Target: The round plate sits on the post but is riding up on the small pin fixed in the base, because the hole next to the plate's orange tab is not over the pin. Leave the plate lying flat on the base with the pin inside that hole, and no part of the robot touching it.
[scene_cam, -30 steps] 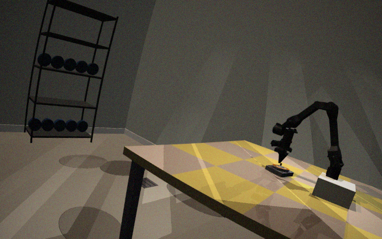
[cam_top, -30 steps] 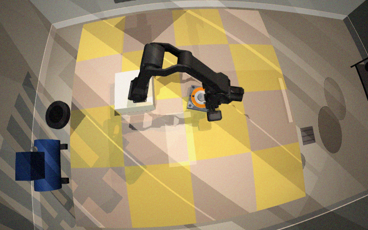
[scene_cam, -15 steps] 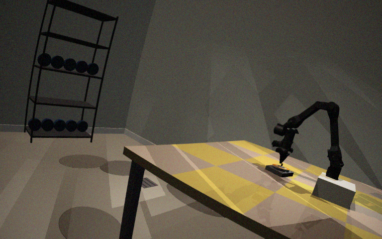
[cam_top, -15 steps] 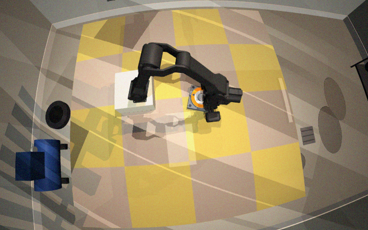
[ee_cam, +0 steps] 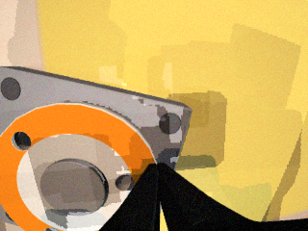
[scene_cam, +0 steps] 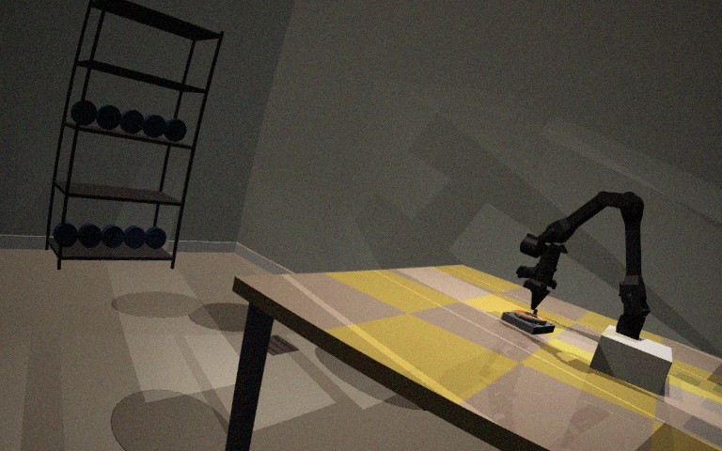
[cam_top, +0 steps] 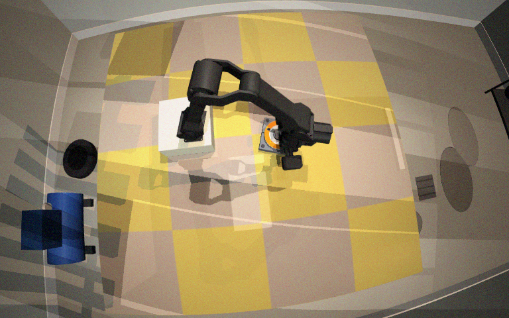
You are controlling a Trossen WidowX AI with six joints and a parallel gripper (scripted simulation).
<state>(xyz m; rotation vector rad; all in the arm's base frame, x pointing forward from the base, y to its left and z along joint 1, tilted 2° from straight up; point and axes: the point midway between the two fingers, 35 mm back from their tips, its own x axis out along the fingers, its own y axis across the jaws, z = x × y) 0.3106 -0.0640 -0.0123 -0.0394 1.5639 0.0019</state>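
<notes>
Right now the plate is 1 cm behind my gripper tip, 3 cm to the left of it and 1 cm below it. Round my gripper tip: grey square base: 1 cm behind, 5 cm to the left, 2 cm below.
</notes>
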